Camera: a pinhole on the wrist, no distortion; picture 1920 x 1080 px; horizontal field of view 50.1 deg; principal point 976.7 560.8 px. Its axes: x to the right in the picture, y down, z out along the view. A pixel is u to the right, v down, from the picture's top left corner.
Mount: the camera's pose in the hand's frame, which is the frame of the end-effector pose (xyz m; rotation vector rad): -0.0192 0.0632 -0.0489 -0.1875 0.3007 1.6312
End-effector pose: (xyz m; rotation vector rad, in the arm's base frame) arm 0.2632 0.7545 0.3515 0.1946 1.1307 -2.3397
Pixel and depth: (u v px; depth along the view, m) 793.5 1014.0 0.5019
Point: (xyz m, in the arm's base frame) 0.4750 0.3640 0.5584
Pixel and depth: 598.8 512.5 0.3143
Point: 0.3335 0.4933 0.4462
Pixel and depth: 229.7 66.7 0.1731
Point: 0.2744 0.6095 0.3819
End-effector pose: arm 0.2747 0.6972 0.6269 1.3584 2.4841 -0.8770
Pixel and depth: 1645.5 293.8 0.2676
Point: 0.4270 0.7070 0.3795
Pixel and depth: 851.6 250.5 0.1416
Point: 0.3390 0.6963 0.5112
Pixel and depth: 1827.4 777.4 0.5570
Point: 0.6263 0.5967 0.1320
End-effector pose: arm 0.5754 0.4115 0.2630 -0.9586 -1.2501 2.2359
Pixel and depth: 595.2 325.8 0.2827
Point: 0.3805 0.2457 0.2482
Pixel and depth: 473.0 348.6 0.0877
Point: 0.5471 0.3500 0.2188
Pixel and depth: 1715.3 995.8 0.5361
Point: 0.3478 -0.1091 0.1114
